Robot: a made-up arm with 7 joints.
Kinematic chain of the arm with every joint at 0, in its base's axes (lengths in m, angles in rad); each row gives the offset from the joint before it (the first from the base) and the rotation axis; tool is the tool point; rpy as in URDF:
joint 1: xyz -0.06 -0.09 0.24 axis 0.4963 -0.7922 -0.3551
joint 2: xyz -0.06 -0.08 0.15 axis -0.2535 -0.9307 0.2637
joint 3: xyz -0.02 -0.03 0 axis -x
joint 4: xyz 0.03 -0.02 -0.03 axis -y
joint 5: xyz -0.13 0 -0.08 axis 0.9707 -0.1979 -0.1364
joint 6: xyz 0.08 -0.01 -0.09 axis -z
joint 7: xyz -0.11 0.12 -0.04 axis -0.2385 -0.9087 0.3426
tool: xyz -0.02 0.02 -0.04 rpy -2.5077 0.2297 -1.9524
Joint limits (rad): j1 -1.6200..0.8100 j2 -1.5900..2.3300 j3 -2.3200..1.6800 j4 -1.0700..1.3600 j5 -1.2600..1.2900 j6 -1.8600..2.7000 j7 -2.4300..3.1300
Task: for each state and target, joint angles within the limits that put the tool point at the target. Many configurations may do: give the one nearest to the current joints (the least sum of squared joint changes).
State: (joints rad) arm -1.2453 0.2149 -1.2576 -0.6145 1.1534 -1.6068 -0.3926
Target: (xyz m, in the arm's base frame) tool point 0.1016 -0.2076 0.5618
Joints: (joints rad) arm -1.6200 1.1564 -1.7187 -1.0700 1.2816 -1.0751 -0.5625
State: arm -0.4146 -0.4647 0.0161 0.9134 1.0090 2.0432 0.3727
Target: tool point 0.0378 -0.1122 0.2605
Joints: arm -0.2144 -0.7190 0.1609 0.7378 1.1020 1.9264 0.4231
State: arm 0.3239 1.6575 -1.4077 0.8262 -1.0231 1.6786 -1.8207
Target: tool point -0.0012 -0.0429 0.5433
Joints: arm 0.4147 1.3184 -1.2334 0.5904 -1.1895 1.7969 -1.8959
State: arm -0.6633 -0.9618 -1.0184 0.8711 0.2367 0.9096 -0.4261
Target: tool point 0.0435 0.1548 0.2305
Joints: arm -0.9395 -0.7837 -1.1974 0.6059 0.0438 0.5975 -0.4147
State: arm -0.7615 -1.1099 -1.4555 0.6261 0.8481 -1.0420 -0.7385
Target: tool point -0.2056 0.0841 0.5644
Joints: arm -0.1769 -0.6891 -1.2549 -0.0047 0.8387 -0.8808 -0.8647
